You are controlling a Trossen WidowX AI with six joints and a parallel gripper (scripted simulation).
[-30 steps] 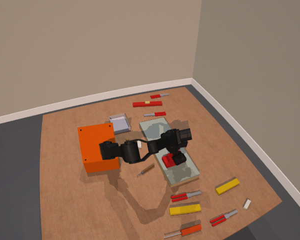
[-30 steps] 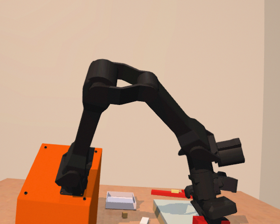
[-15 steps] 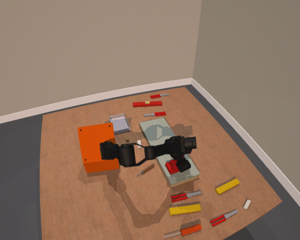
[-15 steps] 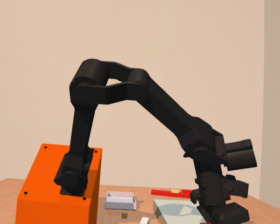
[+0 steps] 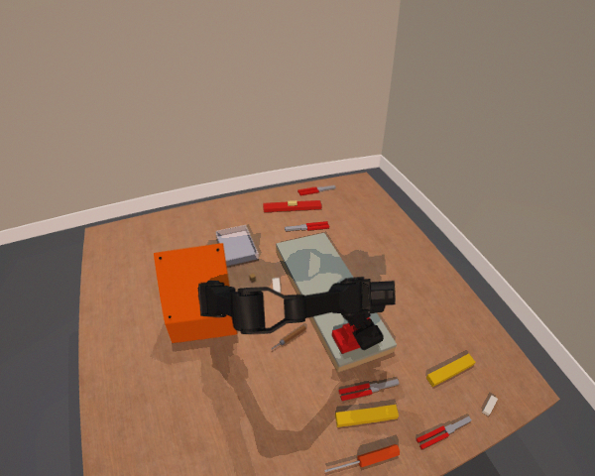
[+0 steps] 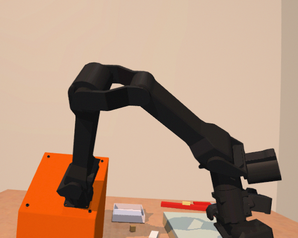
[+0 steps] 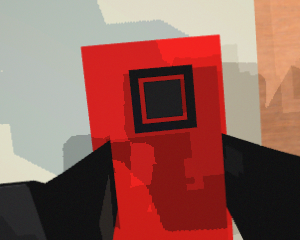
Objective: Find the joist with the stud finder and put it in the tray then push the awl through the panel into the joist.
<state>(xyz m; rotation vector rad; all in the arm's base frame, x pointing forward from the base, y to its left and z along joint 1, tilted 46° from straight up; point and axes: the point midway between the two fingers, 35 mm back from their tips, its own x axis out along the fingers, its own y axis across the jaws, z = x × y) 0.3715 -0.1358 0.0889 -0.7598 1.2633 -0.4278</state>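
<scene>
The tray lies 50 cm to the left of my gripper tip, 27 cm behind it and 5 cm below it. Also, from my gripper tip: red stud finder (2 cm above, 1 cm ahead); square light (3 cm above, 2 cm ahead); awl (20 cm behind, 6 cm to the left, 6 cm below).
</scene>
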